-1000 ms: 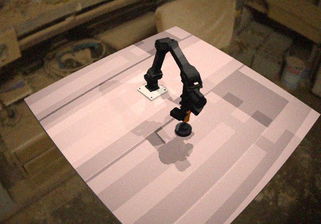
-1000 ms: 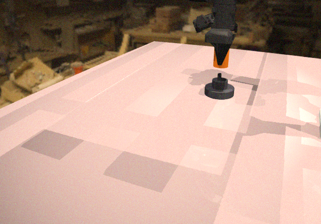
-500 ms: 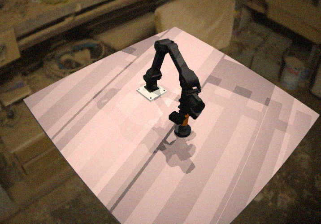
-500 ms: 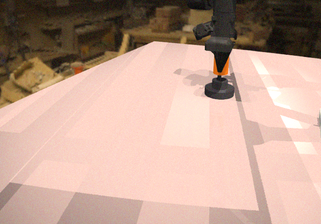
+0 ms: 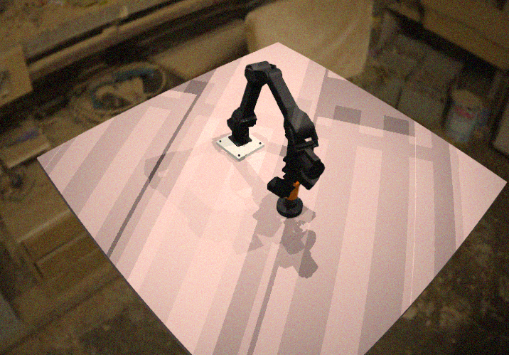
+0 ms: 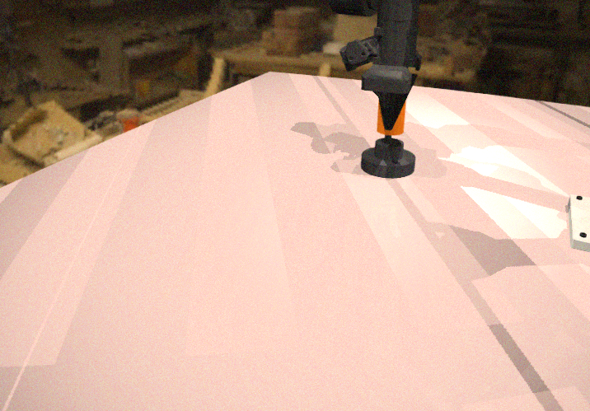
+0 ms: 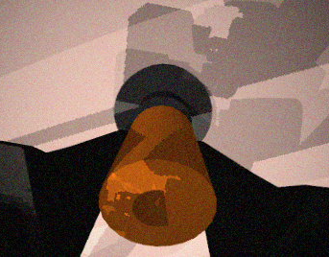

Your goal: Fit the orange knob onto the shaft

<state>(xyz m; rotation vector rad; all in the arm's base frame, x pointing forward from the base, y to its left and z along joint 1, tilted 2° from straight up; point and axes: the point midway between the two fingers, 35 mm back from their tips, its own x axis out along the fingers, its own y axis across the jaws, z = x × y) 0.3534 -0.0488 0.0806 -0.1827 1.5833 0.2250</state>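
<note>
The orange knob is 20 mm above my gripper tip. From my gripper tip the other things lie so: pedestal (40 mm below).
</note>
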